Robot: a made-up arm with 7 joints.
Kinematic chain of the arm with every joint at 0, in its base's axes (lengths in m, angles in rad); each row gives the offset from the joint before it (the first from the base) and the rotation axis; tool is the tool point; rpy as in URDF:
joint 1: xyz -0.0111 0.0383 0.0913 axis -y
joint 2: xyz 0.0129 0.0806 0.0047 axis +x
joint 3: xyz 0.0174 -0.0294 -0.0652 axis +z
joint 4: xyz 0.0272 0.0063 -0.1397 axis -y
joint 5: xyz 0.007 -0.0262 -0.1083 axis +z
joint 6: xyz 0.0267 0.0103 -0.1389 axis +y
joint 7: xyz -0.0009 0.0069 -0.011 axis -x
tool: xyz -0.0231 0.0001 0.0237 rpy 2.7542 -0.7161 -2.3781
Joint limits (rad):
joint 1: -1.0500..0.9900
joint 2: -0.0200..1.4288
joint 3: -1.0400..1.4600
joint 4: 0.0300..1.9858
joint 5: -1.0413..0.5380
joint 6: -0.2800..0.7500
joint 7: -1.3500..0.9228
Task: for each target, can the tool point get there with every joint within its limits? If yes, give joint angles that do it. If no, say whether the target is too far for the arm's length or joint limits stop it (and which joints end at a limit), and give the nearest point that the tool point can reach.
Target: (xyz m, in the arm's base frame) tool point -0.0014 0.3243 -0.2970
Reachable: yes | joints -0.4235 0.5485 0.2524 0.4380 -0.3715 0.1808 -0.4632
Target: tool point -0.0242 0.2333 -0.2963
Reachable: yes | joints -0.7907 0.4510 0.1179 1.0459 0.1072 0.5446 -0.9041
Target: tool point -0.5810 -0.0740 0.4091
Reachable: no: too far | nearest point -0.1528 0.2204 0.2483 | short by 0.544 m
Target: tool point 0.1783 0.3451 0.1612
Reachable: yes | joints 0.7321 0.4578 0.9611 1.6356 -0.1406 0.5617 -0.5197
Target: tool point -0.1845 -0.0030 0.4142
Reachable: no: joint limits stop it (at a limit: joint 1, joint 2, joint 4, joint 5, joint 6, joint 7) | nearest point -0.0948 0.2128 0.2990 | short by 0.261 m
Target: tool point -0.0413 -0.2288 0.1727
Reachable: no: joint limits stop it (at a limit: joint 1, joint 2, joint 3, joint 4, joint 6, joint 7) | nearest point 0.1314 -0.1487 0.1650 | short by 0.190 m
